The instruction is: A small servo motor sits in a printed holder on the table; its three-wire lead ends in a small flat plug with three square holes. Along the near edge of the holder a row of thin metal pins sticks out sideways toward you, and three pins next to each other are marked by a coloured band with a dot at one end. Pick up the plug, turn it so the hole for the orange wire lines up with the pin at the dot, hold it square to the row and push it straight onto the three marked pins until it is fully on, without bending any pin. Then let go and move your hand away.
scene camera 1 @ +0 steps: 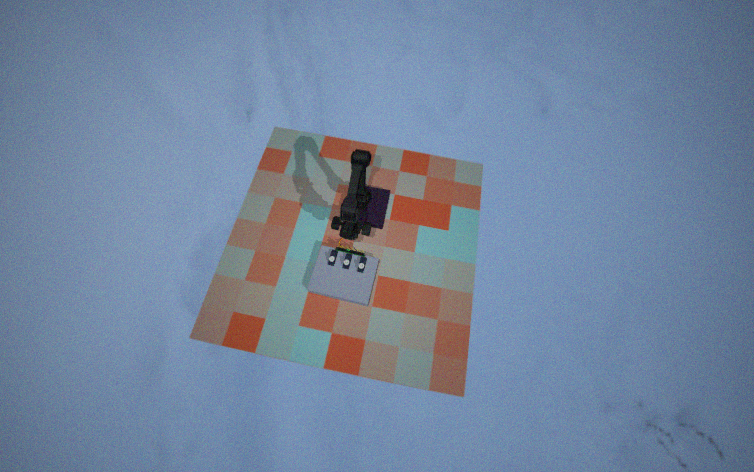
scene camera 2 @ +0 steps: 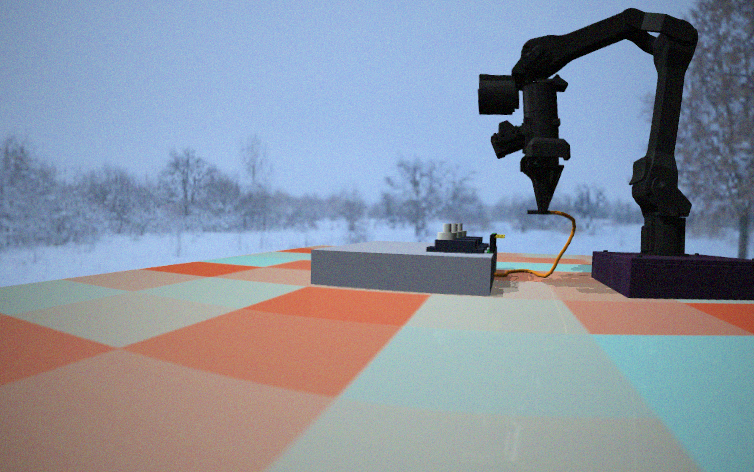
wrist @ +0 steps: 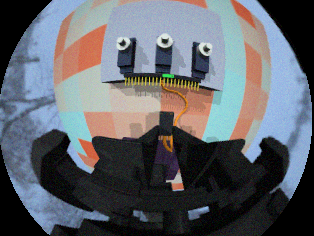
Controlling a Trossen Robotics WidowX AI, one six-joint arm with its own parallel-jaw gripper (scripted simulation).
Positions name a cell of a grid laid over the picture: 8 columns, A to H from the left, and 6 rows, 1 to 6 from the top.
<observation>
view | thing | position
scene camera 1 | grey holder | D4
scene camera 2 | my gripper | F3
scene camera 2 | grey holder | E4
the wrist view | my gripper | E4
</observation>
